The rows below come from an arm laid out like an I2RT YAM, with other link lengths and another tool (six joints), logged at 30 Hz.
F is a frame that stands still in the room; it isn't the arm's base.
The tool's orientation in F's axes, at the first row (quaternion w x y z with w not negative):
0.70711 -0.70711 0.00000 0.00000
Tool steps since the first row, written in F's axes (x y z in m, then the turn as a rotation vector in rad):
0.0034 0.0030 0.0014 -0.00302 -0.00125 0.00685
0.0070 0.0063 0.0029 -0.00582 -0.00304 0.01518
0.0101 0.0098 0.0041 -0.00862 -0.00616 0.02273
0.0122 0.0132 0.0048 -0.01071 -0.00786 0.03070
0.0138 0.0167 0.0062 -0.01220 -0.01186 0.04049
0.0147 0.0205 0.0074 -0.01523 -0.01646 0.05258
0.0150 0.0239 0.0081 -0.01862 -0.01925 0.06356
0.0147 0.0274 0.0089 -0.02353 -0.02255 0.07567
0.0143 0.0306 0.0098 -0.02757 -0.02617 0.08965
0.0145 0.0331 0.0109 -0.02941 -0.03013 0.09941
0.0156 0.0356 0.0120 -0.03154 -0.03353 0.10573
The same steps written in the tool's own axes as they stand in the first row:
0.0034 -0.0014 0.0030 -0.00302 -0.00685 -0.00125
0.0070 -0.0029 0.0063 -0.00582 -0.01518 -0.00304
0.0101 -0.0041 0.0098 -0.00862 -0.02273 -0.00616
0.0122 -0.0048 0.0132 -0.01071 -0.03070 -0.00786
0.0138 -0.0062 0.0167 -0.01220 -0.04049 -0.01186
0.0147 -0.0074 0.0205 -0.01523 -0.05258 -0.01646
0.0150 -0.0081 0.0239 -0.01862 -0.06356 -0.01925
0.0147 -0.0089 0.0274 -0.02353 -0.07567 -0.02255
0.0143 -0.0098 0.0306 -0.02757 -0.08965 -0.02617
0.0145 -0.0109 0.0331 -0.02941 -0.09941 -0.03013
0.0156 -0.0120 0.0356 -0.03154 -0.10573 -0.03353

